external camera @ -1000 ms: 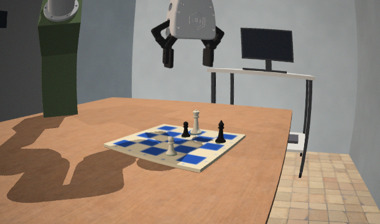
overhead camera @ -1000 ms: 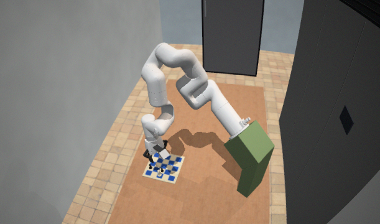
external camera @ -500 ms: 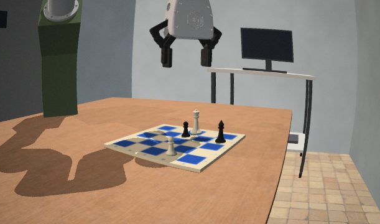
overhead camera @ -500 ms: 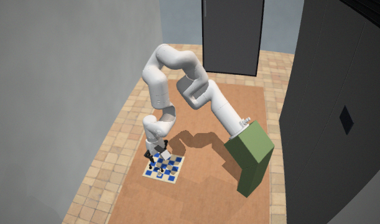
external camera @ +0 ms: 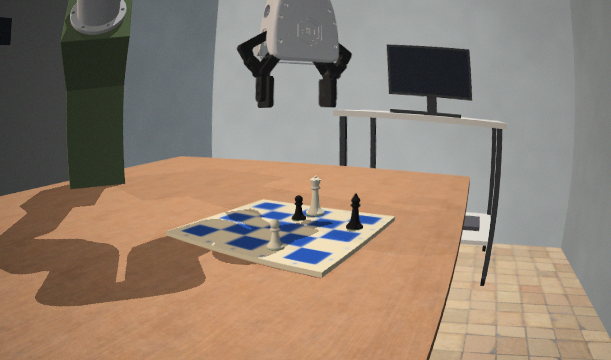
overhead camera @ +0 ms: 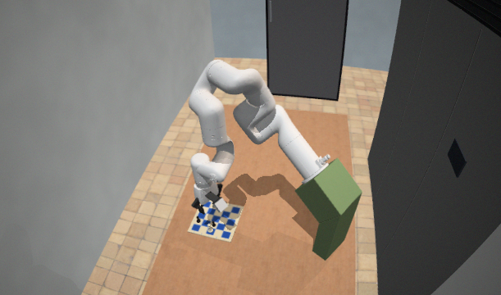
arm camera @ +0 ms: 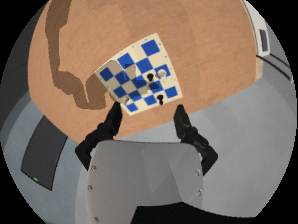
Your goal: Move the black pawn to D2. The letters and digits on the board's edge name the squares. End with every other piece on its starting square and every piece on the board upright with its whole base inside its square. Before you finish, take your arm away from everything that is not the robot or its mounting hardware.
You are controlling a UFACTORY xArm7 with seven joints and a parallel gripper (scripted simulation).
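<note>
The white queen is 2 cm ahead of my hand, 3 cm to the left of it and 13 cm below it. From my hand the other things lie so: black pawn (14 cm below); then chessboard (1 cm behind, 4 cm to the right, 16 cm below); then black bishop (8 cm ahead, 2 cm to the right, 13 cm below).
</note>
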